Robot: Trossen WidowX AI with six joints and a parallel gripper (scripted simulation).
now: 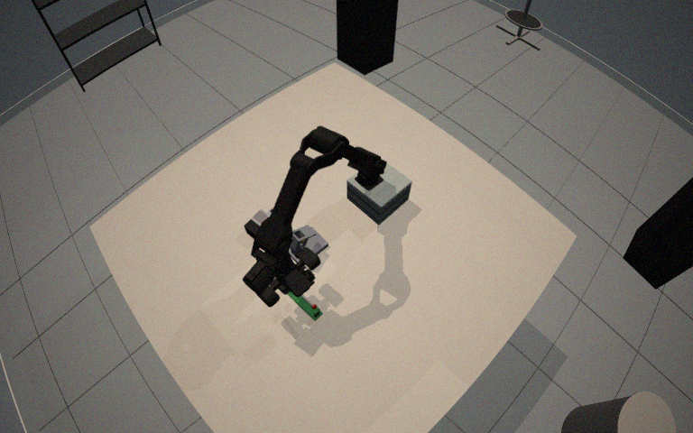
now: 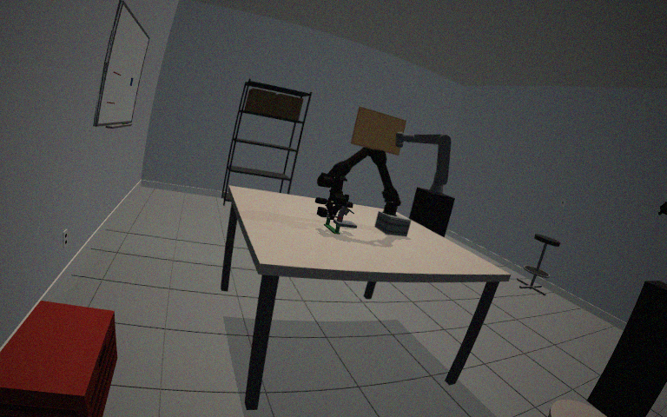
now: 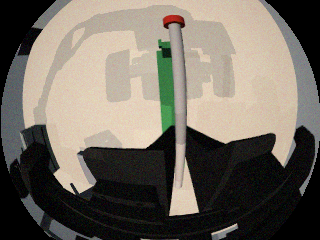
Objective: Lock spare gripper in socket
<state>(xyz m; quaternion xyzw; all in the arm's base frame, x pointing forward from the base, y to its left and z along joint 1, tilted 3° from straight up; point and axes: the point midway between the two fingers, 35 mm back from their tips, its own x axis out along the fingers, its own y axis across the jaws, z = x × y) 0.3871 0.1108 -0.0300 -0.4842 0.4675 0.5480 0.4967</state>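
My gripper tip is 20 mm to the right of the green bracket and 20 mm above it. The rest, counted from my gripper tip: grey mount (110 mm behind, 100 mm to the right, 10 mm above); then spare gripper (70 mm behind, 250 mm to the right, 20 mm below).
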